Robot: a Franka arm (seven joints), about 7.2 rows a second.
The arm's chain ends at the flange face. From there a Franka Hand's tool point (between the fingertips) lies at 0.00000 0.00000 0.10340 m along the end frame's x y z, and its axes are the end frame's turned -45 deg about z.
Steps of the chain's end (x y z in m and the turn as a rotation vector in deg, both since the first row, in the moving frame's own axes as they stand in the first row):
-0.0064, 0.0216, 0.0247, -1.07, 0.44, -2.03
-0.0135, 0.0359, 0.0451, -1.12, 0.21, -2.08
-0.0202, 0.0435, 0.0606, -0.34, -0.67, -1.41
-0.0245, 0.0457, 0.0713, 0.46, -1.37, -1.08
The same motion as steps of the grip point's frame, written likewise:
-0.0206, 0.0127, 0.0247, -1.07, -0.45, -2.03
-0.0361, 0.0176, 0.0451, -0.94, -0.64, -2.08
-0.0463, 0.0161, 0.0606, 0.23, -0.71, -1.41
-0.0508, 0.0127, 0.0713, 1.29, -0.64, -1.08

